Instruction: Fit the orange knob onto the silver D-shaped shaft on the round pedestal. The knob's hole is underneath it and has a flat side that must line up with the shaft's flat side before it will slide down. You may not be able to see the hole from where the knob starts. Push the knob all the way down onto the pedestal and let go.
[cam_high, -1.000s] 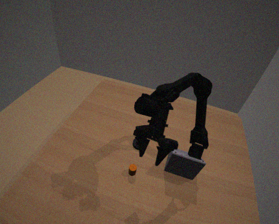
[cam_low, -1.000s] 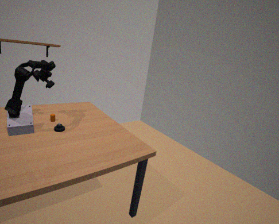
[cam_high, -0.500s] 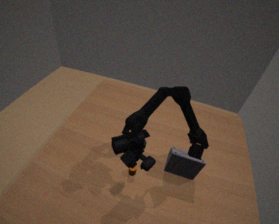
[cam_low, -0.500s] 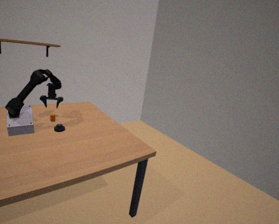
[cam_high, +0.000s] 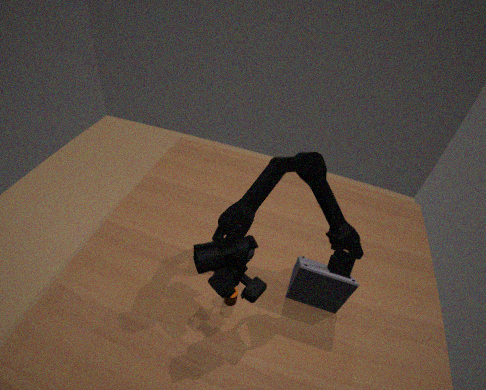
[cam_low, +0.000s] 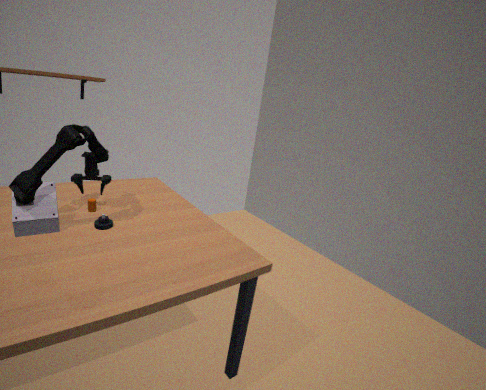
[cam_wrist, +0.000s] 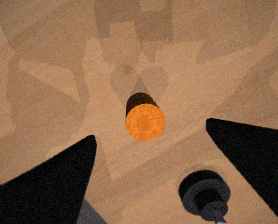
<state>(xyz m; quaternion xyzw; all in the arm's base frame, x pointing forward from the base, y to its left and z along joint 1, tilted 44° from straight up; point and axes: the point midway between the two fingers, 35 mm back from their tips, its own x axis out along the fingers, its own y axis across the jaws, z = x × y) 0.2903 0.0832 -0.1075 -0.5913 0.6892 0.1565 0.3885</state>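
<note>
The orange knob is 40 mm below my gripper tip. From my gripper tip the other things lie so: round pedestal: 20 mm ahead, 200 mm to the right, 60 mm below.
</note>
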